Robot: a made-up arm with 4 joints.
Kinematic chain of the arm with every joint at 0, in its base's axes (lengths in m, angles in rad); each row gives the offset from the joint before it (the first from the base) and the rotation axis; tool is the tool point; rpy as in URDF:
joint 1: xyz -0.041 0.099 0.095 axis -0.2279 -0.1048 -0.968
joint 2: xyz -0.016 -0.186 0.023 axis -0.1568 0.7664 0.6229
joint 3: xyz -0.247 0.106 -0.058 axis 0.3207 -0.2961 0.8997
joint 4: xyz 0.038 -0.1 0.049 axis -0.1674 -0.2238 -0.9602
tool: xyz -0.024 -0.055 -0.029 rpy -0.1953 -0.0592 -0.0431
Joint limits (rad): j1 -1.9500..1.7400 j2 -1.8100..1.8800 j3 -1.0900..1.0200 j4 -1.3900..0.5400
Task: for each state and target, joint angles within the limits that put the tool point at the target. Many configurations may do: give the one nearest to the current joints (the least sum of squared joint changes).
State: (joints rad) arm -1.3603 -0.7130 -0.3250 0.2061
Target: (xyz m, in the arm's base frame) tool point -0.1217 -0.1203 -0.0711
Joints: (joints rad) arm -1.1200 -0.7674 -0.4527 0.2717
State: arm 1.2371 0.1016 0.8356 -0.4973
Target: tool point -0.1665 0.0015 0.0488
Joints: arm 0.3481 -0.3716 0.9614 -0.5471
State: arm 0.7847 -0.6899 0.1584 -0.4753
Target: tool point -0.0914 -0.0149 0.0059
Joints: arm 0.1651 -1.1110 0.6450 -0.6364
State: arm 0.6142 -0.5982 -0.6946 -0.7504
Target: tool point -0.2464 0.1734 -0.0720
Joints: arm 0.9885 -0.8135 -0.5235 -0.8466
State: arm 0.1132 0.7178 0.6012 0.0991
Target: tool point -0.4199 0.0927 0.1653
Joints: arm 0.8433 0.4189 -0.0261 0.2790
